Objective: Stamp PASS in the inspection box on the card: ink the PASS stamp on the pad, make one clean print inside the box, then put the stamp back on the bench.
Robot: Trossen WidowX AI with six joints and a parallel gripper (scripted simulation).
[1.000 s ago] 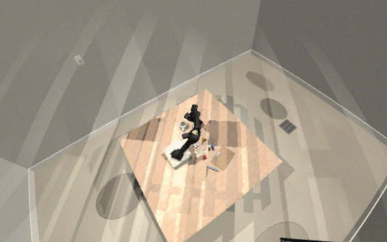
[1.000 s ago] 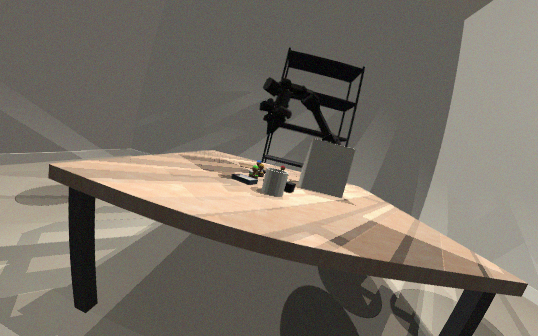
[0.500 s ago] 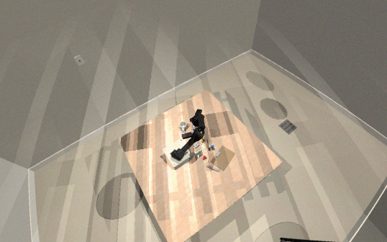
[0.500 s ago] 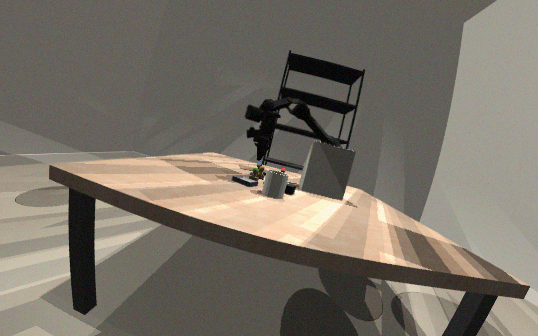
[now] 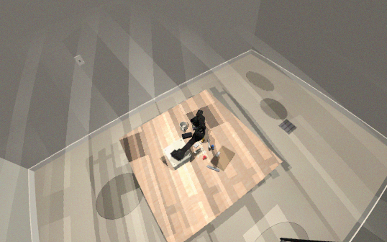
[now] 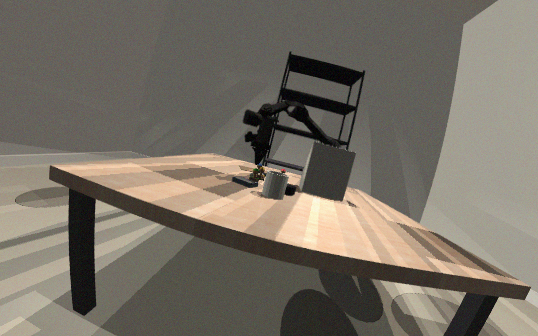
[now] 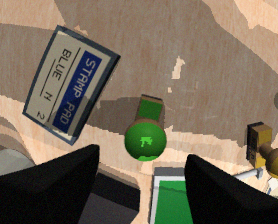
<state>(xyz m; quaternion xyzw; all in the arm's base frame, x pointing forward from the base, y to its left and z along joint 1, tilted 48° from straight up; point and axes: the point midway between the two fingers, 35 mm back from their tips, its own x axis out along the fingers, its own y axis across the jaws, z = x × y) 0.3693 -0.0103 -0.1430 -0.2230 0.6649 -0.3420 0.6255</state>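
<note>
Right now my gripper tip is 60 mm above the green-knobbed PASS stamp. Round my gripper tip: yellow-knobbed stamp 120 mm to the right, 60 mm below, 30 mm behind; green ink pad 100 mm behind, 80 mm below, 40 mm to the right; blue-labelled stamp pad tin 70 mm to the left, 70 mm below, 30 mm ahead.
</note>
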